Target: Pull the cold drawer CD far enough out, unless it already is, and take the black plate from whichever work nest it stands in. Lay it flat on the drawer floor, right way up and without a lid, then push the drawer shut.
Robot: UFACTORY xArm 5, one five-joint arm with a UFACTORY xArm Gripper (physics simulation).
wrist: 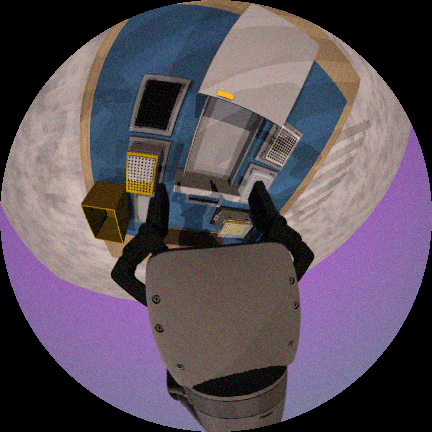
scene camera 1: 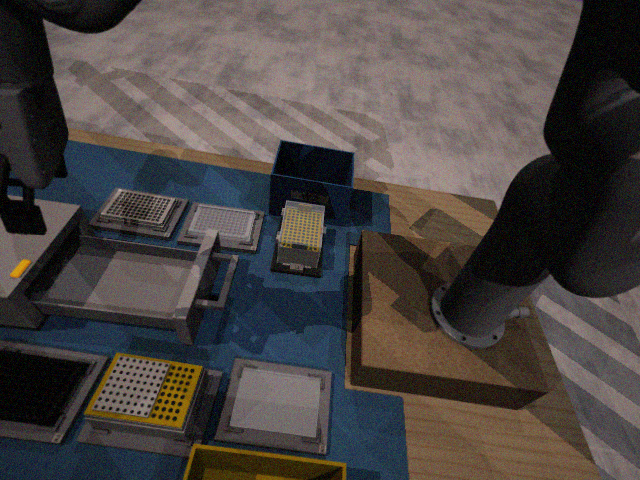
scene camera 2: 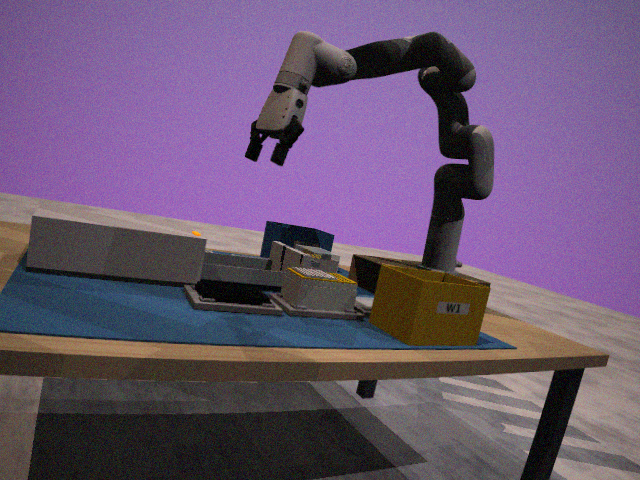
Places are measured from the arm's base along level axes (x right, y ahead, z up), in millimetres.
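Pixels of known places: gripper, between the fingertips: (wrist: 209,190) (scene camera 1: 40,201) (scene camera 2: 262,161); arm's base, origin of its link: (scene camera 1: 465,314) (scene camera 2: 436,271).
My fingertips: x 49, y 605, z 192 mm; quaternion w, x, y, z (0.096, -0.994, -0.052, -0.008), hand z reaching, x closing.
Observation:
For each thing: its top centre in the pictures, then the offset to it from my fingertips.
- black plate, centre of its top: (scene camera 2: 233,289) (scene camera 1: 22,384) (wrist: 155,103) dx -110, dy +76, dz -251 mm
- grey work nest, centre of its top: (scene camera 2: 232,294) (scene camera 1: 25,386) (wrist: 155,103) dx -110, dy +76, dz -259 mm
- yellow-topped rack, centre of its top: (scene camera 1: 146,386) (scene camera 2: 322,273) (wrist: 138,175) dx -144, dy -100, dz -200 mm
- tip box, centre of its top: (scene camera 1: 303,222) (scene camera 2: 317,249) (wrist: 234,230) dx +173, dy -334, dz -199 mm
- blue bin, centre of its top: (scene camera 1: 315,162) (scene camera 2: 300,227) (wrist: 266,241) dx +320, dy -367, dz -157 mm
- yellow bin, centre of its top: (scene camera 2: 435,276) (wrist: 102,226) dx -308, dy -252, dz -157 mm
The black plate (scene camera 1: 36,387) (scene camera 2: 232,292) (wrist: 160,105) sits flat in a grey work nest (scene camera 1: 82,400) (wrist: 178,107) beside the drawer cabinet; in scene camera 1 it is cut by the left edge. The cold drawer (scene camera 1: 195,281) (scene camera 2: 242,274) (wrist: 192,180) stands pulled out of its grey cabinet (scene camera 1: 46,222) (scene camera 2: 113,248) (wrist: 260,50), and its visible floor is bare. My gripper (scene camera 2: 265,159) (wrist: 209,190) is open and empty, high above the table and pointing down at a slant. In scene camera 1 it shows partly at the left edge.
A yellow-topped rack (scene camera 1: 139,390) (scene camera 2: 320,294) (wrist: 142,172) stands beside the black plate's nest. Across the drawer are two plates (scene camera 1: 136,209) (scene camera 1: 222,224) and a tip box (scene camera 1: 302,224) (wrist: 235,227). A blue bin (scene camera 1: 312,193) (scene camera 2: 297,237) and yellow bin (scene camera 2: 431,304) (wrist: 105,210) stand farther out.

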